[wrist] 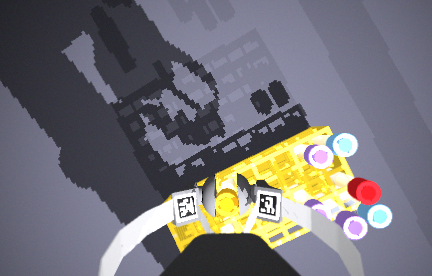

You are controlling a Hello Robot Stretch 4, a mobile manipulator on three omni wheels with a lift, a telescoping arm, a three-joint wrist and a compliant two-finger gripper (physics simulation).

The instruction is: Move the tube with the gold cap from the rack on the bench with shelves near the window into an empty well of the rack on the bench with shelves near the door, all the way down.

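Frame: origin at the robot's base, x left, y down, z back, level; metres.
Seen in the pictures: hand at its tool point: [226, 191].
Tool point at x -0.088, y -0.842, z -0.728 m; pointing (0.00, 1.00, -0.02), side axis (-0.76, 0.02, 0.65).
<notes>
Pixels of each thing's top centre, then the offset from my tool point to it. "*": a spot on its surface instead. Level surfaces: height alone.
- tube with the gold cap, top centre: [227, 205] dx +0.004, dy -0.016, dz +0.006 m
- yellow rack at a spot on its surface: [186, 241] * dx +0.076, dy +0.051, dz +0.020 m
- red-capped tube at its top centre: [371, 193] dx -0.088, dy -0.011, dz +0.077 m
- grey bench top at its surface level: dy +0.108 m
The tube with the gold cap [227, 201] stands upright in the left part of the yellow rack [186, 241], seen from above. My gripper [227, 196] is over the rack with one rounded fingertip on each side of the gold cap. The fingertips press against the tube from left and right, so the gripper is shut on it. The tube's lower part is hidden under its cap and the fingers. The rack near the door cannot be told from this view.
At the rack's right end stand a red-capped tube [367, 191], blue-capped tubes [344, 144] [379, 216] and purple-capped tubes [319, 156] [355, 227], one partly behind the right finger. Dark shadows of the arm and rack fall on the grey bench top [280, 45].
</notes>
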